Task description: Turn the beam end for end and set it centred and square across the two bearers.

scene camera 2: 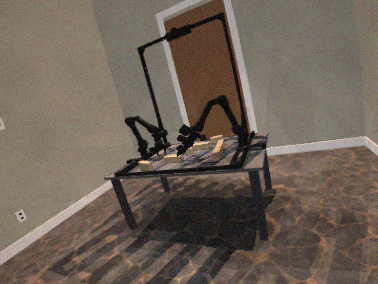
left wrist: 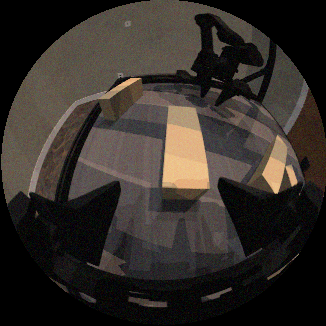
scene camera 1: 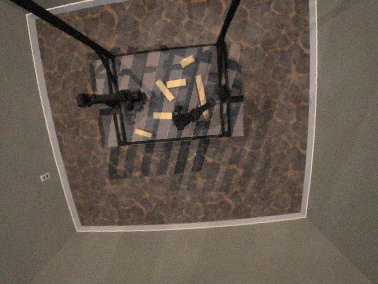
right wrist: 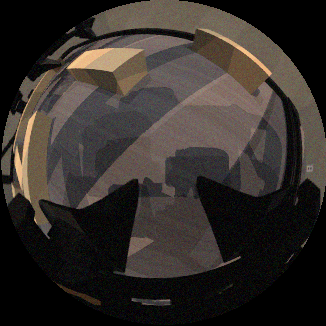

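Observation:
The longest pale wooden piece, seemingly the beam, lies to the right of the shorter blocks in scene camera 1. Which blocks are the bearers I cannot tell. My left gripper is open and empty. It is over the near end of a block, which lies ahead between its fingertips in the left wrist view. My right gripper is partly open and empty above the table, left of the blocks in scene camera 1.
Other pale blocks are a slanted one, one beside it, a short one and one near the table's edge. A black frame stands over the striped table.

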